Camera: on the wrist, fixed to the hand. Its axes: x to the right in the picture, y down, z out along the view.
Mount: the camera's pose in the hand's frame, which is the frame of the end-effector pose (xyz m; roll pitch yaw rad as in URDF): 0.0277 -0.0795 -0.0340 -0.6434 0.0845 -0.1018
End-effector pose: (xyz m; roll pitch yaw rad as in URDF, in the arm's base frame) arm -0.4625 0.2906 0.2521 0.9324 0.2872 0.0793
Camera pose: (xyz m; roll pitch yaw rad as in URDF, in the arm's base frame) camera -0.4582 0.2708 0.1636 0.2961 0.4192 0.0874
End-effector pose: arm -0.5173 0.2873 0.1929 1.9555 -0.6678 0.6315
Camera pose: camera -0.5055 0.3719 0.1622 1.2325 -0.6005 0.7728
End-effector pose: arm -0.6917 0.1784 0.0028 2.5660 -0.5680 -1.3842
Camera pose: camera -0.6022 0.1635 0.0053 1.8417 -0.5781 -1.2273
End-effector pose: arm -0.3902 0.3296 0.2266 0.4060 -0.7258 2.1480
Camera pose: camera -0.3742 0.4143 0.1981 -0.1881 -0.6065 2.0753
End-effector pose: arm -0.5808 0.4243 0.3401 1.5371 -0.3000 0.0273
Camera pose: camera -0.5314 0.4570 0.2713 0.8777 -0.1948 0.1099
